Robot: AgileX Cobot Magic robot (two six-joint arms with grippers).
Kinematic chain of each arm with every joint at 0, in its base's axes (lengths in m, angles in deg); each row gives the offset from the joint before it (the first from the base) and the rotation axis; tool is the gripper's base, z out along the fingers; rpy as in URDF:
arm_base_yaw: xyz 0 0 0.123 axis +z
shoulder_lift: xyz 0 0 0 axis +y
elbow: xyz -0.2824 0 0.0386 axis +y
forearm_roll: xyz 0.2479 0 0.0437 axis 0.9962 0 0.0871
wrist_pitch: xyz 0 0 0 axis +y
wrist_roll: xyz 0.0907 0 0.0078 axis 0.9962 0 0.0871
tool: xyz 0 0 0 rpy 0 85 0
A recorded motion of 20 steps. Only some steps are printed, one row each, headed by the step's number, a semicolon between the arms.
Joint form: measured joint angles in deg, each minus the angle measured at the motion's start. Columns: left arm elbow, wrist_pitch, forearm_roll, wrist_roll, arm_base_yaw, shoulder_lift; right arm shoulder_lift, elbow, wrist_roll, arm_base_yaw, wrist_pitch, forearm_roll.
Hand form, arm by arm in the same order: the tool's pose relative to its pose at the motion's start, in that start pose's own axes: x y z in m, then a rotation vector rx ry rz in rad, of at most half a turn. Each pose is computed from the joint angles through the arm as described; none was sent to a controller.
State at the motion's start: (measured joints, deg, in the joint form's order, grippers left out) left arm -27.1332 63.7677 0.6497 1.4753 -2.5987 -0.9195; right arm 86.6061 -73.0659 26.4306 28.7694 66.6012 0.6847
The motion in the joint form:
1: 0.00 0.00 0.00 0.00 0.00 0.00; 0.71 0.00 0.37 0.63 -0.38 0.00
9: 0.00 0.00 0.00 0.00 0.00 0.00; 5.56 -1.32 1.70 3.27 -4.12 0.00
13: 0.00 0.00 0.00 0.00 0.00 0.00; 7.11 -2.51 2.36 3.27 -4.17 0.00
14: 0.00 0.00 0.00 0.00 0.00 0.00; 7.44 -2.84 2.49 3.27 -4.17 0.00
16: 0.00 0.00 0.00 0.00 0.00 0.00; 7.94 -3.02 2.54 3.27 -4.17 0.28
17: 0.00 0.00 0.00 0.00 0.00 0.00; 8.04 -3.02 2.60 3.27 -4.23 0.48
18: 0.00 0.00 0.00 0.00 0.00 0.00; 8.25 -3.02 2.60 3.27 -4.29 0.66
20: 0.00 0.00 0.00 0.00 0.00 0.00; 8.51 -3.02 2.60 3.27 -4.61 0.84
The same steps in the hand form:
1: 0.0000 0.0000 0.0000 0.0000 0.0000 0.0000; -0.0001 0.0037 0.0042 0.0002 0.0065 -0.0040
9: 0.0000 0.0000 0.0000 0.0000 0.0000 0.0000; -0.0083 0.0243 0.0279 -0.0114 0.0090 -0.0247
13: 0.0000 0.0000 0.0000 0.0000 0.0000 0.0000; -0.0134 0.0273 0.0326 -0.0086 0.0137 -0.0132
14: 0.0000 0.0000 0.0000 0.0000 0.0000 0.0000; -0.0146 0.0280 0.0334 -0.0086 0.0137 -0.0109
16: 0.0000 0.0000 0.0000 0.0000 0.0000 0.0000; -0.0154 0.0289 0.0358 -0.0096 0.0207 -0.0077
17: 0.0000 0.0000 0.0000 0.0000 0.0000 0.0000; -0.0155 0.0293 0.0364 -0.0119 0.0228 -0.0050
18: 0.0000 0.0000 0.0000 0.0000 0.0000 0.0000; -0.0156 0.0297 0.0377 -0.0130 0.0265 -0.0035
20: 0.0000 0.0000 0.0000 0.0000 0.0000 0.0000; -0.0162 0.0303 0.0394 -0.0159 0.0269 -0.0019

